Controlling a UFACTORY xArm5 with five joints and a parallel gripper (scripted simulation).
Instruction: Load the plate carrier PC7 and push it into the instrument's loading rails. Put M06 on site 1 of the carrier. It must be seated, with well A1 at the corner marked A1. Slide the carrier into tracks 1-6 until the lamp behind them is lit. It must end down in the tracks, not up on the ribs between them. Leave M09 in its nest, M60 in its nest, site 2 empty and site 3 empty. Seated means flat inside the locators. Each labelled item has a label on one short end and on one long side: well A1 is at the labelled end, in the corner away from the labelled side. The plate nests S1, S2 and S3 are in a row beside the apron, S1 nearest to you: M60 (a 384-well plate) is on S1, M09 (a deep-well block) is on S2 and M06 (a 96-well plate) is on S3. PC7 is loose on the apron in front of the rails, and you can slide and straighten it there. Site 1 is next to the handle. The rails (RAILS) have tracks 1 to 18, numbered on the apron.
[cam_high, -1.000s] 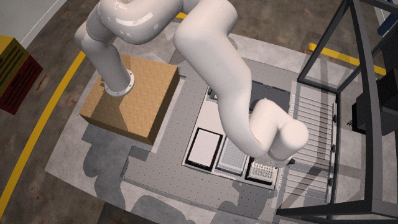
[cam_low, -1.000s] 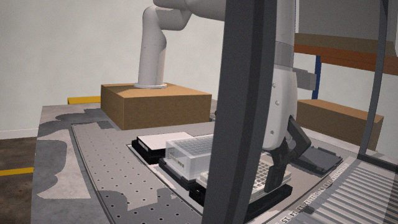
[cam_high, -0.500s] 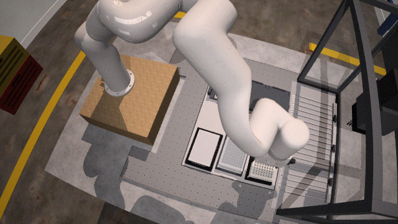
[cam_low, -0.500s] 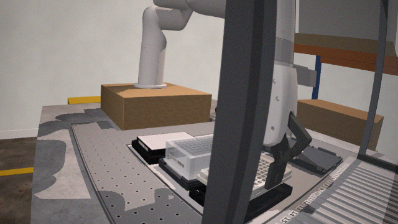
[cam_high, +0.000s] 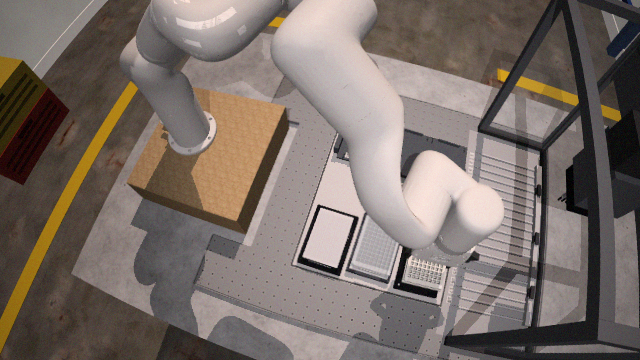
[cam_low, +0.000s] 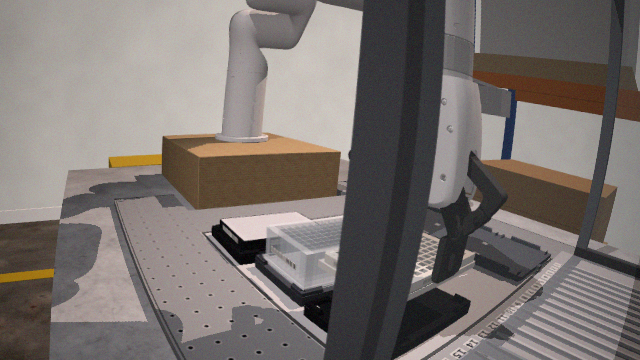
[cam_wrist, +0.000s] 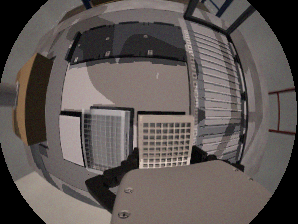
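Now: hand 70 mm above the plate nest S3. Round my hand: white 96-well plate M06: 10 mm below; carrier PC7: 250 mm to the left, 130 mm behind, 60 mm below.
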